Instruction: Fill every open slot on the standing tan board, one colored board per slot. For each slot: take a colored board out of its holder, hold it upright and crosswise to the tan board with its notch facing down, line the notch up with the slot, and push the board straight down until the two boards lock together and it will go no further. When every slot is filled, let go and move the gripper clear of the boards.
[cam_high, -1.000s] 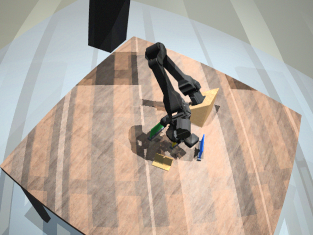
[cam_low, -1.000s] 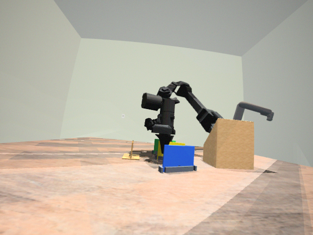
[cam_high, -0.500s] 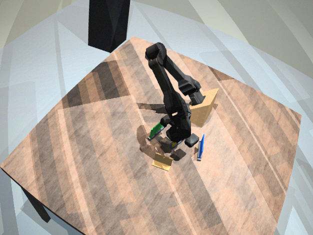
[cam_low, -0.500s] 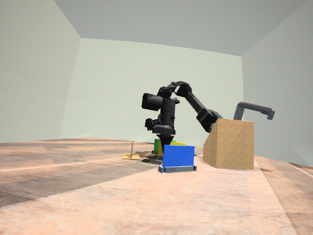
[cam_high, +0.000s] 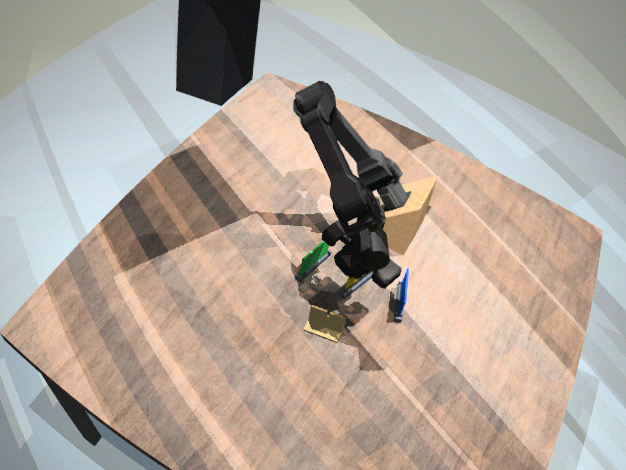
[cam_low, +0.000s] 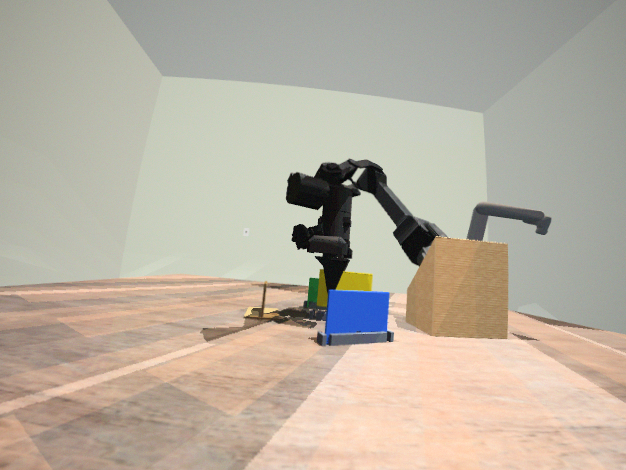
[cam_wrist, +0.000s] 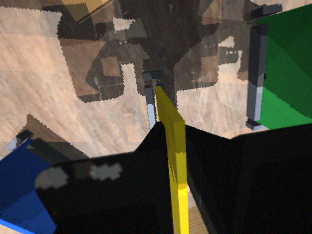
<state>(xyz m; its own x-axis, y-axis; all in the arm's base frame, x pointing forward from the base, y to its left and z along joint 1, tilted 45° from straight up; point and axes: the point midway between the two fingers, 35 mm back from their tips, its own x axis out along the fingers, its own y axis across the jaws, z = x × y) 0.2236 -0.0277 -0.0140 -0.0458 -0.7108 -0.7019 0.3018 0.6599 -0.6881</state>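
The tan board lies 12 cm ahead of my gripper tip, 2 cm below it and 1 cm to the right of it. Also, from my gripper tip: blue board (12 cm to the left, 2 cm below, 2 cm behind); then green board (11 cm to the right, 2 cm below, 1 cm behind); then yellow board (2 cm behind, 1 cm to the left).
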